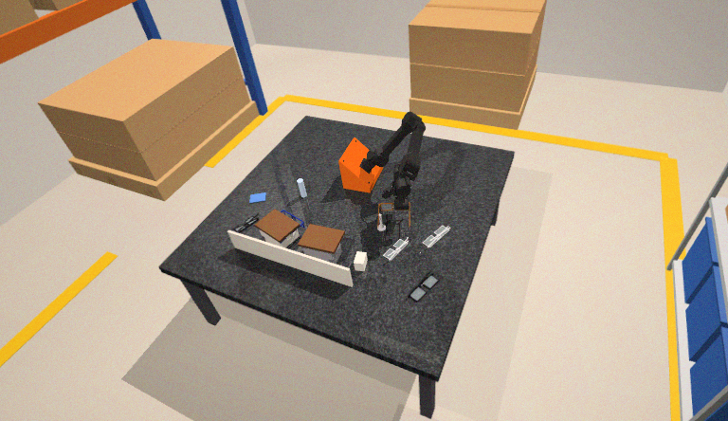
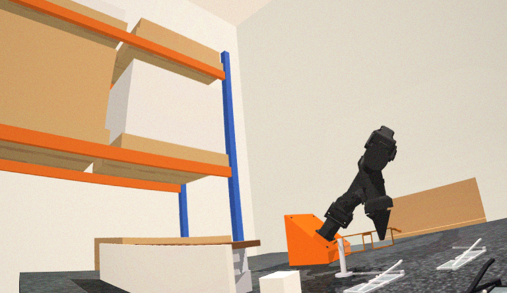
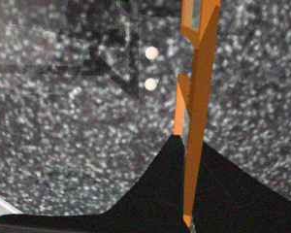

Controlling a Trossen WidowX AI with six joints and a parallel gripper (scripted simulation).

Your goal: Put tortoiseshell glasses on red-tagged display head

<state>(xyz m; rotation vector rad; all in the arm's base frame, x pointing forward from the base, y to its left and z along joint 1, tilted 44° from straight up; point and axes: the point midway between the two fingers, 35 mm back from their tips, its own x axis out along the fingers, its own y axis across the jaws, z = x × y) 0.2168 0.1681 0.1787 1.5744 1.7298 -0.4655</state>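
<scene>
Right now my gripper tip is 100 mm short of the white peg stand, 70 mm to the left of it and 40 mm above it. Also, from my gripper tip: display head (480 mm to the right, 250 mm ahead); white cube (320 mm ahead, 90 mm to the right, 30 mm below); white panel (400 mm ahead, 390 mm to the right, 10 mm below).
</scene>
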